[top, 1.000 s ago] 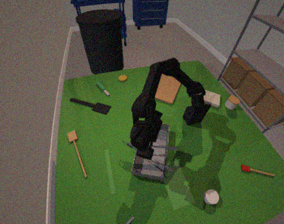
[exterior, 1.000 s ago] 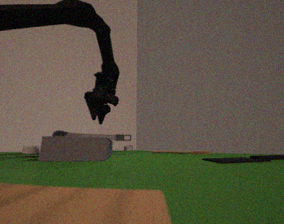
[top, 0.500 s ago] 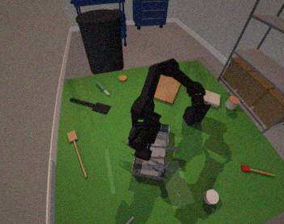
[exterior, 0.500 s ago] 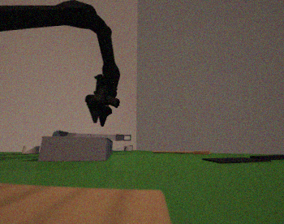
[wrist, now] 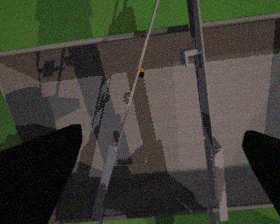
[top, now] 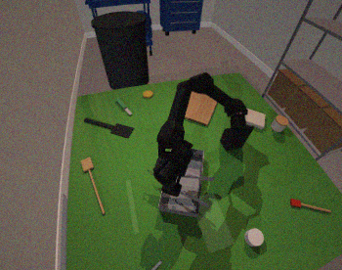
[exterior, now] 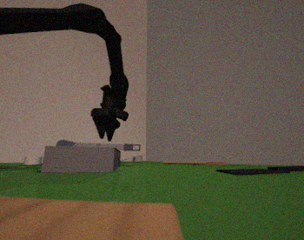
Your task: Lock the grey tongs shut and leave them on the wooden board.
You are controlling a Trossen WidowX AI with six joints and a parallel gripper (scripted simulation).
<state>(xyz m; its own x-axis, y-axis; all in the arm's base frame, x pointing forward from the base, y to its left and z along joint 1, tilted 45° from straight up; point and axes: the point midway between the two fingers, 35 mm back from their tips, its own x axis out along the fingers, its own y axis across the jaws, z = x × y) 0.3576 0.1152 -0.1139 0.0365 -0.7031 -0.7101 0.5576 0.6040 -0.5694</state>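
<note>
Right now my gripper tip is 7 cm above the grey roasting tin, 4 cm past it and 2 cm to the left of it. The rest, counted from my gripper tip: black spatula: 44 cm to the right, 28 cm ahead, 10 cm below; green-handled item: 58 cm to the right, 18 cm ahead, 9 cm below; wooden board: 53 cm to the right, 30 cm behind, 9 cm below.
</note>
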